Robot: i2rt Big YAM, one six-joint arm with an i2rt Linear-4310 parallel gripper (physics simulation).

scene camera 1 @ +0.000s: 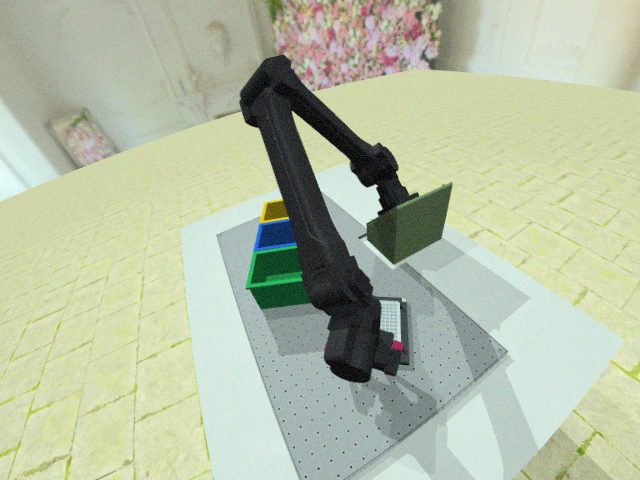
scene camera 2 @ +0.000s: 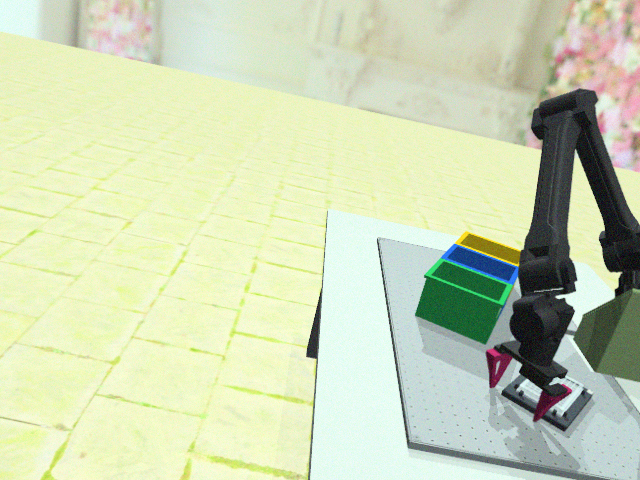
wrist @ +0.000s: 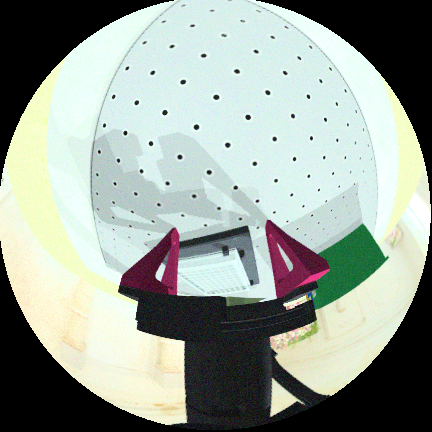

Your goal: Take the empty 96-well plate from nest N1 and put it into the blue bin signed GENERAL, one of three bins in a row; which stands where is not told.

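Where they show: gripper, fingertip midpoint: [scene camera 2: 513,403] [wrist: 221,227]; arm's base, link origin: [scene camera 1: 398,207] [scene camera 2: 636,311].
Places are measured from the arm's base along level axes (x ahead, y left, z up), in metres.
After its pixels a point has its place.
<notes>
The white 96-well plate [scene camera 1: 391,316] @[x 0.208, y 0.228, z -0.087 m] [wrist: 215,275] @[x 0.263, y 0.247, z -0.086 m] sits in the dark nest [scene camera 1: 405,335] @[x 0.207, y 0.277, z -0.101 m] [scene camera 2: 566,422] @[x 0.236, y 0.316, z -0.101 m] [wrist: 248,257] @[x 0.300, y 0.222, z -0.101 m]; the nest's label cannot be read. My gripper [scene camera 2: 514,403] @[x 0.317, y 0.275, z -0.112 m] [wrist: 221,227] @[x 0.317, y 0.275, z -0.112 m] is open, with its magenta fingers wide apart and nothing between them. It hangs above the board, over the nest's near side and offset toward the bins' side in scene camera 2. In scene camera 1 the arm hides most of the fingers. The blue bin [scene camera 1: 276,235] @[x 0.336, y -0.189, z -0.061 m] [scene camera 2: 480,264] @[x 0.305, y -0.175, z -0.037 m] stands between the green bin [scene camera 1: 281,294] @[x 0.405, y 0.045, z -0.060 m] [scene camera 2: 457,307] @[x 0.397, y 0.049, z -0.057 m] [wrist: 350,265] @[x 0.396, y 0.049, z -0.054 m] and the yellow bin [scene camera 1: 275,211] @[x 0.295, y -0.312, z -0.052 m] [scene camera 2: 488,248] @[x 0.257, y -0.296, z -0.034 m]. No bin sign is readable.
The perforated grey board [scene camera 1: 310,413] @[x 0.459, y 0.306, z -0.112 m] [scene camera 2: 439,413] @[x 0.463, y 0.346, z -0.113 m] [wrist: 240,100] @[x 0.418, y 0.328, z -0.112 m] lies on a white table [scene camera 1: 199,310] @[x 0.640, y -0.091, z -0.126 m] [scene camera 2: 351,335] @[x 0.609, y 0.133, z -0.126 m]. An olive box-like panel [scene camera 1: 421,227] @[x -0.014, y 0.082, z -0.030 m] [scene camera 2: 612,335] @[x 0.078, y 0.080, z -0.032 m] stands near the arm's far end, beyond the nest. The green bin is the bin closest to the nest.
</notes>
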